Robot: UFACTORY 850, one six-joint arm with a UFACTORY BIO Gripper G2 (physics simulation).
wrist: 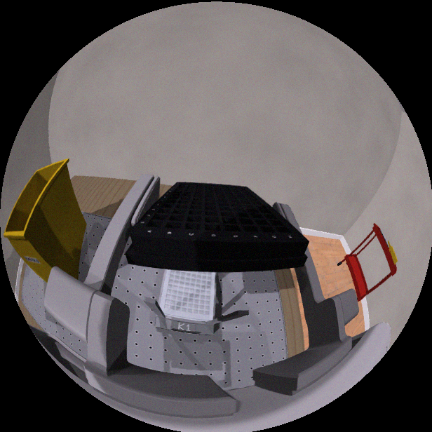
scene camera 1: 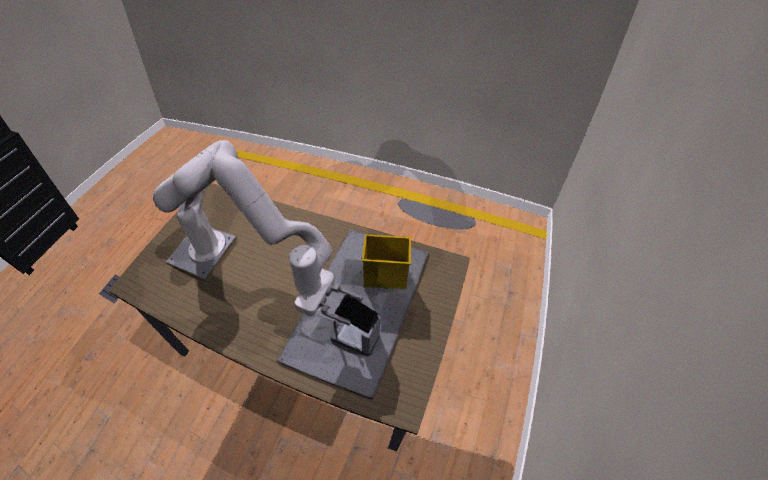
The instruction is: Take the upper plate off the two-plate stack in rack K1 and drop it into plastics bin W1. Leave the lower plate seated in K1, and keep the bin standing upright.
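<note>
My gripper is shut on the black upper plate, with a finger along each long side. The plate is raised above rack K1 and looks roughly level. Below it, the pale lower plate sits in K1, and part of it is hidden by the black plate. The yellow plastics bin W1 stands upright, apart from the rack, on the left in the wrist view.
The rack and bin stand on a grey perforated board on the wooden table. The bin's open rim rises well above the board. A red frame-like object shows at the right in the wrist view. A black cabinet stands at the far left.
</note>
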